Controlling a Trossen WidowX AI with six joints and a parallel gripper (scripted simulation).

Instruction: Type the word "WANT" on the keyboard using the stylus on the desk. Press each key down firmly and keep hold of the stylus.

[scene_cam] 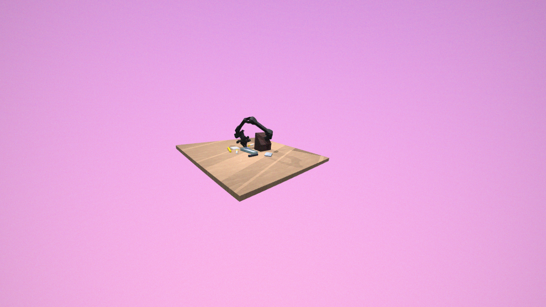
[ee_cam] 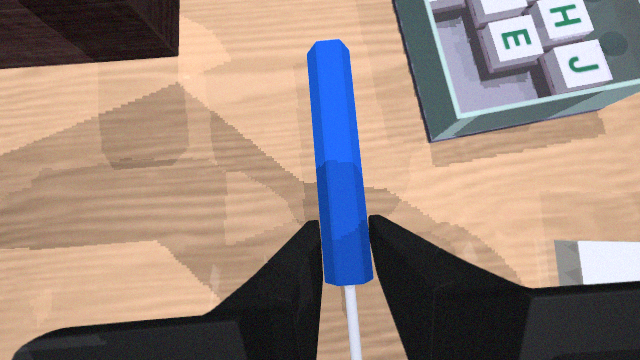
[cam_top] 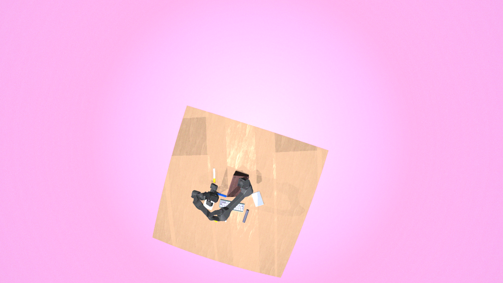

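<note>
Right now the white pad is 120 mm ahead of my gripper tip and 60 mm to the right of it. The rest, counted from my gripper tip: blue stylus: 10 mm to the right; dark pen: 280 mm to the left, 130 mm ahead; grey card: 340 mm to the left, 40 mm behind.
</note>
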